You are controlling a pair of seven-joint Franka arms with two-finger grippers.
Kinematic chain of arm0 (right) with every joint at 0, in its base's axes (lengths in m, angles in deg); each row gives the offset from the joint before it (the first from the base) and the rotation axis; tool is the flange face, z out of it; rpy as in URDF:
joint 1: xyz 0 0 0.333 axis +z
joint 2: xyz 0 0 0 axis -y
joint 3: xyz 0 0 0.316 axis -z
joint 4: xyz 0.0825 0 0 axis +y
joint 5: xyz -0.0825 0 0.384 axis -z
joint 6: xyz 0 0 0 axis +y
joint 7: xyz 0.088 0 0 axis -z
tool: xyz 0 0 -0.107 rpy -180 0 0
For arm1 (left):
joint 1: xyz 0 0 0.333 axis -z
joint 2: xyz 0 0 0 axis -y
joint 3: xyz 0 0 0.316 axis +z
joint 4: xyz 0.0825 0 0 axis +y
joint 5: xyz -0.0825 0 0.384 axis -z
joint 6: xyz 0 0 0 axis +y
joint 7: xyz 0.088 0 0 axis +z
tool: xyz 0 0 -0.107 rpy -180 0 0
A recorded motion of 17 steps. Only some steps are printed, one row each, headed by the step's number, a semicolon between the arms.
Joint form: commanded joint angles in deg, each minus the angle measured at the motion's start. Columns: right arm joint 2, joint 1, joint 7, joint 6, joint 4, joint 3, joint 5; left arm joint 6, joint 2, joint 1, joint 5, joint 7, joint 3, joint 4.
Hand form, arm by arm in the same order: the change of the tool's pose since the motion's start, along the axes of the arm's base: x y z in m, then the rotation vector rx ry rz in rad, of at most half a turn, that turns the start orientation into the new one. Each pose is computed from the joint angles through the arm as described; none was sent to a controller.
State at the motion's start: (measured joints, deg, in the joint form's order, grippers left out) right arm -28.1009 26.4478 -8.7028 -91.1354 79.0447 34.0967 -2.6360; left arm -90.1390 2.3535 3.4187 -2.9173 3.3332 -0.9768 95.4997
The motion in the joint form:
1: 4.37 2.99 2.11 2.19 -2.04 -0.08 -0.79; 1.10 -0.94 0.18 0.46 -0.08 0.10 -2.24
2: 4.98 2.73 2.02 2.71 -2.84 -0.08 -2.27; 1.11 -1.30 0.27 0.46 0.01 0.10 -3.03
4: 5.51 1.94 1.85 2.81 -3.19 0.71 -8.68; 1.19 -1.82 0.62 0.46 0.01 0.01 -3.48
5: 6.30 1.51 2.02 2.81 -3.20 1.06 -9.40; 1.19 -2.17 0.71 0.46 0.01 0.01 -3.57
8: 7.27 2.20 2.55 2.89 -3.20 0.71 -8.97; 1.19 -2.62 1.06 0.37 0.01 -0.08 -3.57
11: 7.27 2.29 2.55 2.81 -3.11 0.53 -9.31; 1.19 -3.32 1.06 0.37 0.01 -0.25 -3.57
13: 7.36 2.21 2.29 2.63 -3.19 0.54 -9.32; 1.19 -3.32 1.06 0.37 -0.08 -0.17 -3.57
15: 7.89 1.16 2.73 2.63 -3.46 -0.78 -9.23; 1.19 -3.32 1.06 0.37 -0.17 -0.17 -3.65
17: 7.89 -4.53 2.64 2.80 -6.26 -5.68 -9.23; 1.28 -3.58 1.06 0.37 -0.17 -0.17 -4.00
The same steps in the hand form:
1: -0.0109 0.0346 0.0573 0.0436 -0.0721 0.0168; 0.0040 -0.0018 0.0079 -0.0086 -0.0028 -0.0016
2: -0.0123 0.0348 0.0687 0.0742 -0.0879 0.0120; 0.0062 -0.0028 0.0109 -0.0092 -0.0102 -0.0016
4: -0.0127 0.0305 0.0773 0.1836 -0.1134 -0.0243; 0.0086 -0.0072 0.0095 -0.0092 -0.0075 -0.0092
5: -0.0151 0.0224 0.0859 0.1994 -0.1294 -0.0408; 0.0102 -0.0081 0.0069 -0.0089 -0.0030 -0.0107
8: -0.0185 0.0309 0.0949 0.2021 -0.1401 -0.0308; 0.0120 -0.0124 0.0025 -0.0068 0.0048 -0.0184
11: -0.0184 0.0341 0.0940 0.2092 -0.1395 -0.0275; 0.0152 -0.0142 -0.0042 -0.0060 0.0170 -0.0214
13: -0.0182 0.0331 0.0958 0.2104 -0.1451 -0.0237; 0.0152 -0.0135 -0.0042 -0.0061 0.0170 -0.0215
15: -0.0190 0.0329 0.1010 0.2193 -0.1540 -0.0269; 0.0153 -0.0135 -0.0036 -0.0063 0.0157 -0.0231
17: -0.0140 0.0183 0.1156 0.2424 -0.1873 -0.0338; 0.0166 -0.0136 -0.0034 -0.0064 0.0157 -0.0230

